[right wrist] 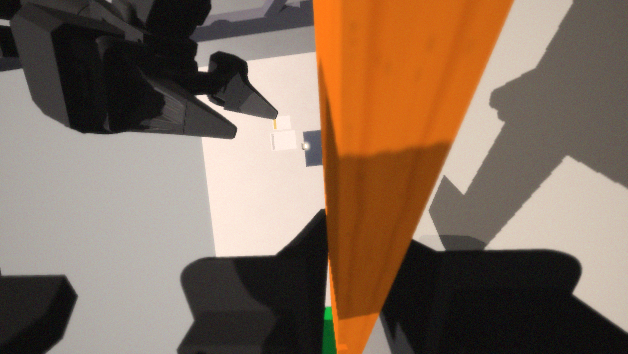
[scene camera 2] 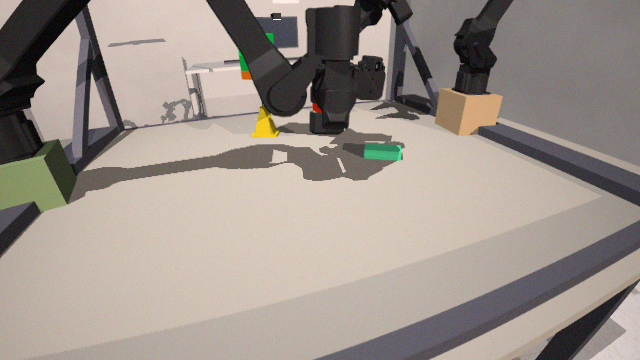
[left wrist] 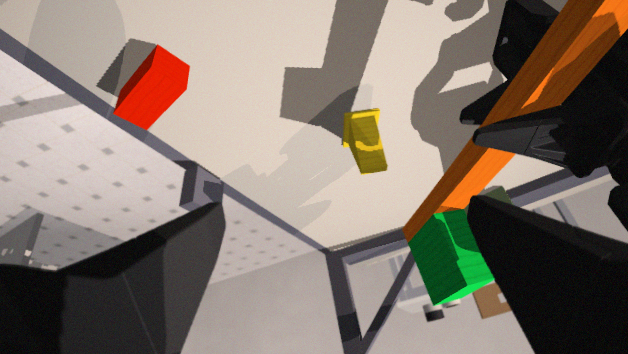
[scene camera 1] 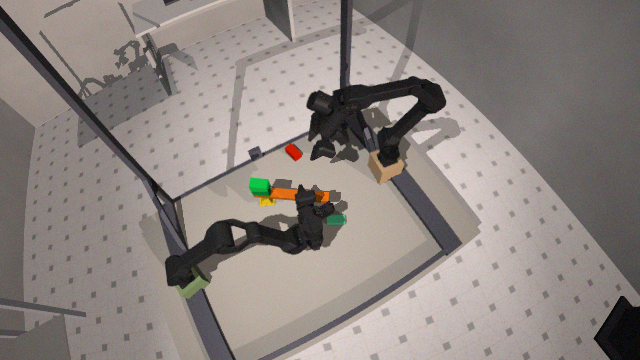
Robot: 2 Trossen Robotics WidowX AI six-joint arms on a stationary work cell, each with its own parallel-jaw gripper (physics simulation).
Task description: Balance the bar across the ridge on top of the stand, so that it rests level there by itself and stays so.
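Places are measured from the left arm's base along level axes (x right, y up, z back), in metres.
Where they show: left gripper, fingertip midpoint: (right wrist: 260,123) (left wrist: 346,211) (scene camera 1: 310,150); right gripper, fingertip midpoint: (left wrist: 467,127) (scene camera 1: 300,186); left arm's base, link origin: (scene camera 2: 470,92) (scene camera 1: 387,158); right arm's base, link origin: (scene camera 2: 14,155) (scene camera 1: 184,277).
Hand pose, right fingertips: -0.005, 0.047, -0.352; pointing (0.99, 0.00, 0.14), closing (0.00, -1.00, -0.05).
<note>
Each offset is from my right fingertips to the centre of the thing, as dx, dy, dz.
The orange bar {-0.020, +0.033, -0.042} (scene camera 1: 284,194) (scene camera 2: 246,75) (left wrist: 480,175) (right wrist: 400,100) carries a green block {+0.025, +0.044, -0.129} (scene camera 1: 260,186) (scene camera 2: 242,60) (left wrist: 452,255) at its end on the left of the scene views. My right gripper (scene camera 1: 306,194) (right wrist: 339,215) is shut on the bar and holds it in the air. The yellow stand (scene camera 1: 267,202) (scene camera 2: 265,125) (left wrist: 367,145) is upright on the table. The bar is higher than the stand's top and apart from it; its exact tilt is unclear. My left gripper (scene camera 1: 336,151) (left wrist: 346,211) (right wrist: 260,123) is open and empty, raised to the right of the bar in scene camera 1.
A red block {+0.227, -0.119, +0.041} (scene camera 1: 293,152) (scene camera 2: 316,107) (left wrist: 155,85) lies near the table's far edge. A teal block {-0.115, -0.128, +0.083} (scene camera 1: 336,219) (scene camera 2: 382,151) lies on the table close to my right gripper. The tan base {+0.005, -0.092, +0.352} (scene camera 1: 385,167) (scene camera 2: 467,112) and olive base {-0.144, -0.097, -0.505} (scene camera 1: 192,284) (scene camera 2: 32,177) carry the arms.
</note>
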